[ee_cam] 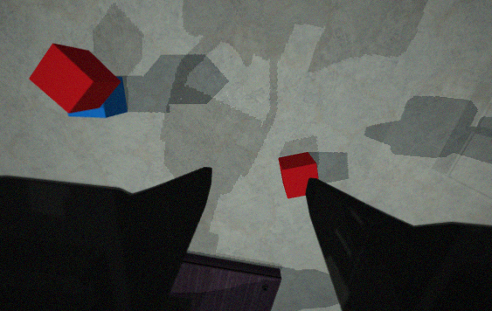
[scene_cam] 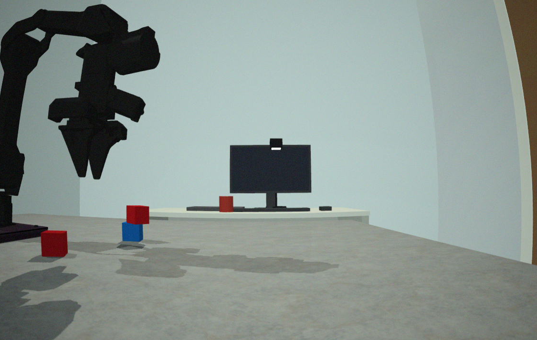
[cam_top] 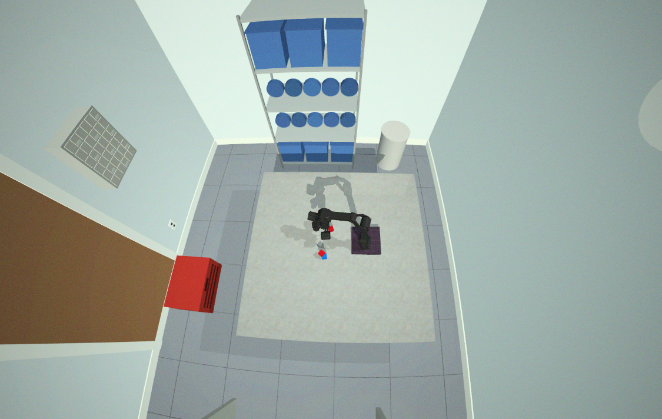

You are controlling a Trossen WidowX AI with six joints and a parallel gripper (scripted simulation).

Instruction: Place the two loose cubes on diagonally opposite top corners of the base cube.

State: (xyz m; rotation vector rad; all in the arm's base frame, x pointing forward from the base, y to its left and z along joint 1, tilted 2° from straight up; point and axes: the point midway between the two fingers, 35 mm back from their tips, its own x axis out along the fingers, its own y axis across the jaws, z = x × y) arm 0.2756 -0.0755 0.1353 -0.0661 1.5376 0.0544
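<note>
The red cube is 30 mm ahead of my gripper tip, 140 mm to the left of it and 60 mm below it. From my gripper tip the other things lie so: blue cube 10 mm ahead, 160 mm to the left, 90 mm below.
</note>
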